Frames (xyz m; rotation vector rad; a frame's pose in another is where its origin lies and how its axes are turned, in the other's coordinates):
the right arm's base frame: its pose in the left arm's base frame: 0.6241 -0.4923 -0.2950 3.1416 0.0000 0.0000
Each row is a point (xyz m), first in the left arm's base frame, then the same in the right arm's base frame.
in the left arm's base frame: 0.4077 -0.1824 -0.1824
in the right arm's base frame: -0.2164 -0.3099 -0.1126
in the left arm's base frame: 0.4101 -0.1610 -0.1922
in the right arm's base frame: -0.2140 -0.3313 -0.1028
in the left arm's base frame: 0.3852 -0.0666 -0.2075
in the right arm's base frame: -0.2389 -0.4257 -0.0875
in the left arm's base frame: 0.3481 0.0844 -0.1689
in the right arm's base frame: -0.2760 -0.5767 -0.1261
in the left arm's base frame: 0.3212 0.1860 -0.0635
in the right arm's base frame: -0.3029 -0.6783 -0.2315
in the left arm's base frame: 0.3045 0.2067 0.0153
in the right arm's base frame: -0.3196 -0.6990 -0.3103
